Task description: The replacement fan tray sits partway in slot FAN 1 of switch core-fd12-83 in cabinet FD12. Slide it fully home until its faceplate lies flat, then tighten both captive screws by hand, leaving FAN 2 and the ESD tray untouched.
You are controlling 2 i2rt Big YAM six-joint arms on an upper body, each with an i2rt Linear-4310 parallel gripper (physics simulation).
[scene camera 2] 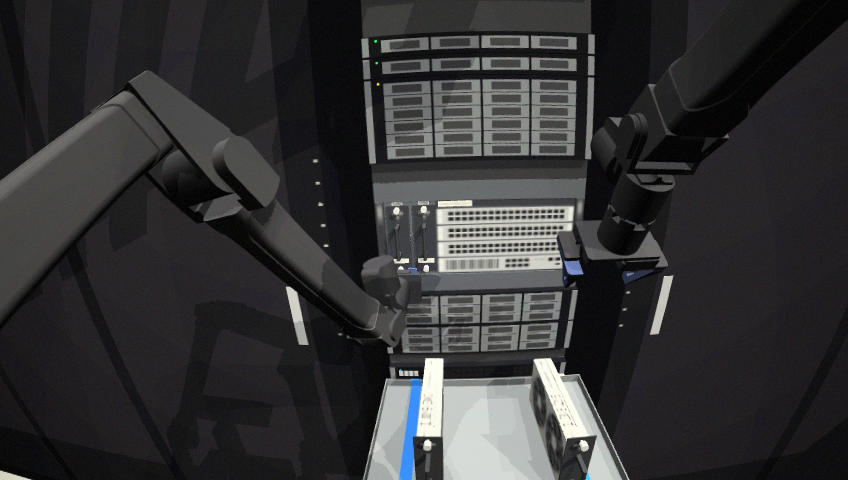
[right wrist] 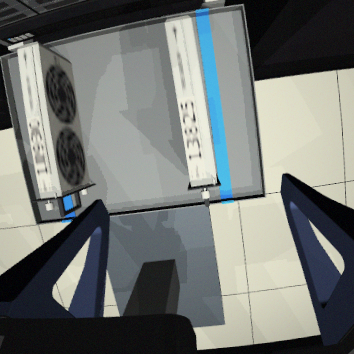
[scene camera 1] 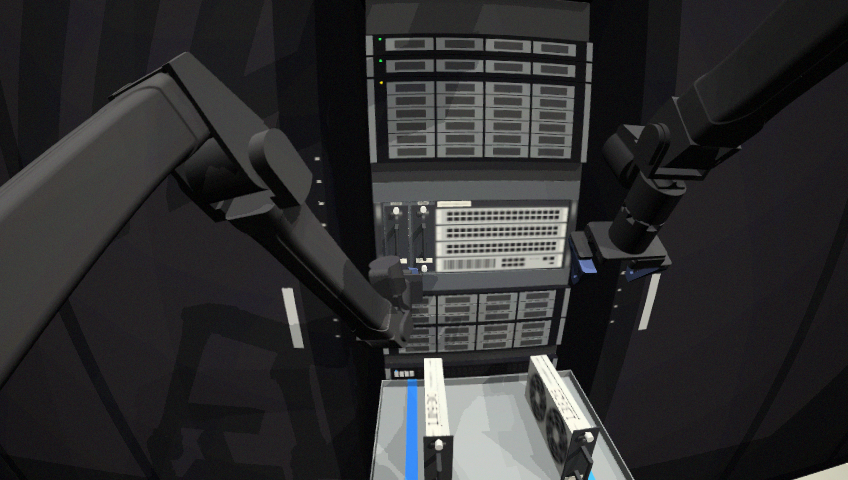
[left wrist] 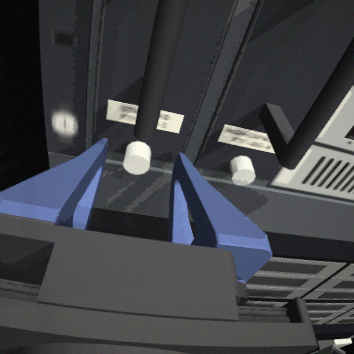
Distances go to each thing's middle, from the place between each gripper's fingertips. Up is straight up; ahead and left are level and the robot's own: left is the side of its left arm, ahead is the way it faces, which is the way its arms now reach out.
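From my left hand, the grey cart tray (scene camera 2: 482, 425) is 20 cm to the right, 24 cm behind and 33 cm below.
Taken from my right hand, that same grey cart tray is 43 cm below, 13 cm to the left and 6 cm ahead.
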